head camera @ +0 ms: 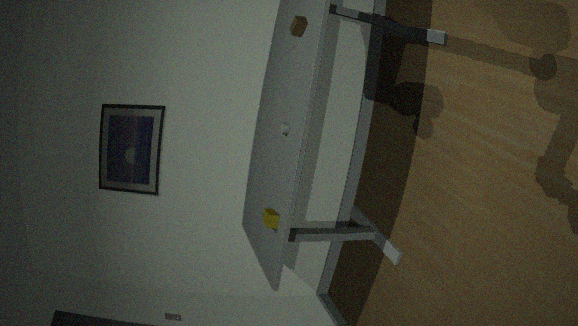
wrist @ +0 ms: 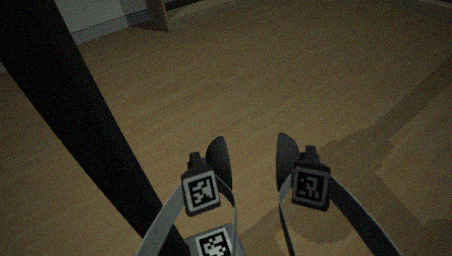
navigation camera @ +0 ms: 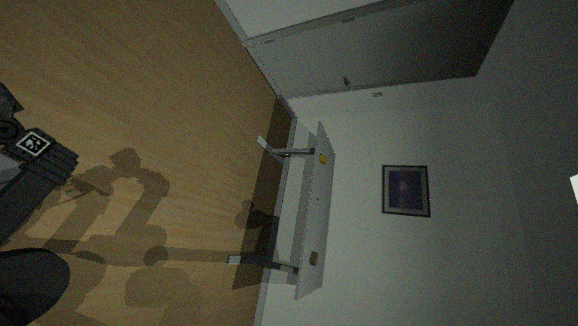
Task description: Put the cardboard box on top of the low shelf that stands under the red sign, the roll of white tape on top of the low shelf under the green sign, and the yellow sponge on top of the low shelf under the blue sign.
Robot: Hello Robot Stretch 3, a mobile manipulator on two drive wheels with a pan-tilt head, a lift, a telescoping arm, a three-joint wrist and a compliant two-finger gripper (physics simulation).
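Frame: origin at the robot's base, x ahead, y left, z up, level; metres.
Where they show: gripper, between the fingertips: [wrist: 251,154].
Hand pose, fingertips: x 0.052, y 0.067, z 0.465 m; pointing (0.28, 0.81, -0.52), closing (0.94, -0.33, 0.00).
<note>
Things, the pixels of their top centre, and the offset from my fingertips. Level surfaces: height alone.
- brown cardboard box, centre of its top: [head camera: 293,25] [navigation camera: 316,259] 1.846 m back, 0.456 m right, 0.305 m up
- long grey table, height of its surface: 0.255 m up
- small whitish thing, centre of its top: [head camera: 282,128] [navigation camera: 319,201] 1.698 m back, 0.922 m right, 0.279 m up
The brown cardboard box [head camera: 299,26] [navigation camera: 313,258] stands near one end of a long grey table [head camera: 272,165] [navigation camera: 320,225] against the wall. The yellow sponge [head camera: 271,219] [navigation camera: 323,159] lies near the table's other end. A small whitish thing [head camera: 285,129] [navigation camera: 317,199], which looks like the roll of white tape, lies between them near the table's middle. My gripper [wrist: 251,154] is open and empty above the wooden floor, away from the table. The coloured signs do not show in these views.
A framed picture [head camera: 131,149] [navigation camera: 406,190] hangs above the table. A grey door [navigation camera: 380,55] is on the adjoining wall. The table's legs [head camera: 330,231] [navigation camera: 292,152] reach out over the floor. The edge of a wooden shelf [wrist: 157,14] shows at the top of the wrist view.
</note>
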